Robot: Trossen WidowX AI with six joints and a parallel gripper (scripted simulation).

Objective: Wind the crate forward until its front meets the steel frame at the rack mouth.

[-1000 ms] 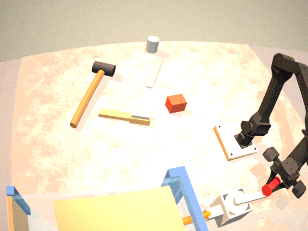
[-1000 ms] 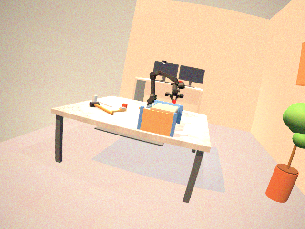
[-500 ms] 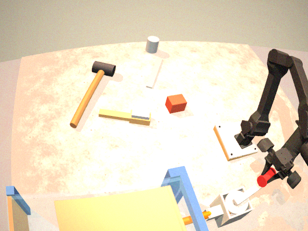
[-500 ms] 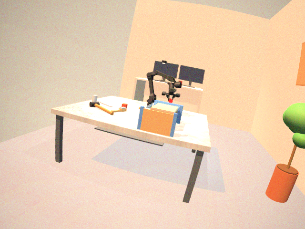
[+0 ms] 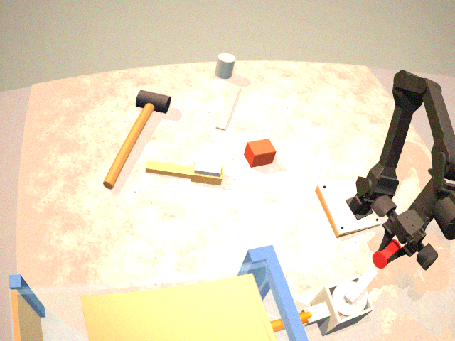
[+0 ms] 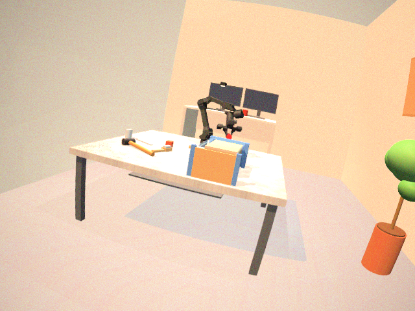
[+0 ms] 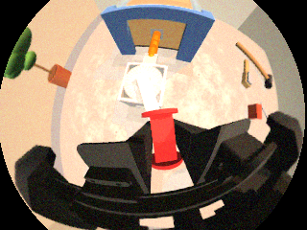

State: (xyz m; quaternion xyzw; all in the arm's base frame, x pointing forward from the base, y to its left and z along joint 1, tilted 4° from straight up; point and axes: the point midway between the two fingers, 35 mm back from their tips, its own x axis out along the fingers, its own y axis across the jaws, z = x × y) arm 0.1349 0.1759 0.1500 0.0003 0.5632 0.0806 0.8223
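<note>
Now: the crank handle 2 cm ahead of my gripper tip, 1 cm to the left of it and 3 cm below it. Round my gripper tip: yellow hand tool: 22 cm ahead, 44 cm to the right, 12 cm below; then hand winch: 6 cm ahead, 2 cm to the left, 10 cm below; then red knob: 2 cm behind.
</note>
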